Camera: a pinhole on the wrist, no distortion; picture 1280 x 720 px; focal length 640.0 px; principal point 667.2 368.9 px. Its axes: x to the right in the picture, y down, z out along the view. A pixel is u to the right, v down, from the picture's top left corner.
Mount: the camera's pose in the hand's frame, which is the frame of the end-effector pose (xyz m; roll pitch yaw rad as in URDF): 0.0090 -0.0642 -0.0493 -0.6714 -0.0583 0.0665
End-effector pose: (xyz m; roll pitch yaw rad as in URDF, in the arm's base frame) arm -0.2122 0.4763 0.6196 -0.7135 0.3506 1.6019
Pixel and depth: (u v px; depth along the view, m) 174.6 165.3 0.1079
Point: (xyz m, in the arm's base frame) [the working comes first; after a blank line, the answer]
In the camera's frame: -0.0830 -0.0343 0.1079

-0.2215 0.4186 0.7029
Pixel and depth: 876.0 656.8 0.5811
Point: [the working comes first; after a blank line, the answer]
In the camera's frame: 0.1896 0.2614 0.5811

-0.7678 0.5443 0.4357
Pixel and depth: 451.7 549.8 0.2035
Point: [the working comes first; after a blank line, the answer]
In the camera's frame: -0.0685 0.0575 0.2035

-0.3327 0.3947 0.6334
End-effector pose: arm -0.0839 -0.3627 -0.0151 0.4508 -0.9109 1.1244
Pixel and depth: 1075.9 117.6 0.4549
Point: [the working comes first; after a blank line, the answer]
In the camera's frame: 0.2905 -0.1786 0.4549

-0.0696 -0.5706 0.4568
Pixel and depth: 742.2 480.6 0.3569
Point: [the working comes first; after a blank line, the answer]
In the camera's frame: 0.0418 0.0623 0.3569

-0.2620 -0.4966 0.1619
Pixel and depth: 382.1 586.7 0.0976
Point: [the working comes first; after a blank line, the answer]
In the camera's frame: -0.0435 0.0332 0.0976

-0.1135 -0.3883 -0.0421
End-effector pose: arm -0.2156 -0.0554 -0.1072 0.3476 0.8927 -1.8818
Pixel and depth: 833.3 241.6 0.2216
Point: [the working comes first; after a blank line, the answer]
In the camera's frame: 0.0575 -0.0441 0.2216

-0.2754 -0.1982 -0.0442
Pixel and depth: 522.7 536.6 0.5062
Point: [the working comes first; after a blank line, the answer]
In the camera's frame: -0.1143 0.1326 0.5062

-0.0471 -0.3041 0.2358
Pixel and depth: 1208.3 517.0 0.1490
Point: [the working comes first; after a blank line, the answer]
In the camera's frame: 0.1260 0.0345 0.1490

-0.2165 -0.1933 -0.1566
